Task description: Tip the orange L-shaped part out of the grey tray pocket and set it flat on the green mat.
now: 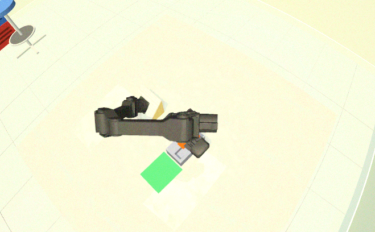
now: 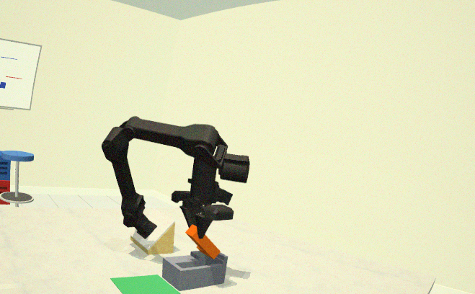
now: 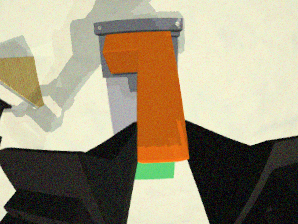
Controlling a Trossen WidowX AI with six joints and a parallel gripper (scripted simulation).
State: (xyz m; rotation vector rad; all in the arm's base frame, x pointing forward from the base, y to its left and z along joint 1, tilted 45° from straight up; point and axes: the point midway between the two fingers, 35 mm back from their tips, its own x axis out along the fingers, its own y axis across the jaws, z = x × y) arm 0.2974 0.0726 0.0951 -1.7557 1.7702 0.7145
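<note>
My gripper tip is now 2 cm past the green mat, 14 cm to the left of it and 16 cm above it. Round my gripper tip: orange L-shaped part: 1 cm behind, 3 cm to the left, 3 cm below.
</note>
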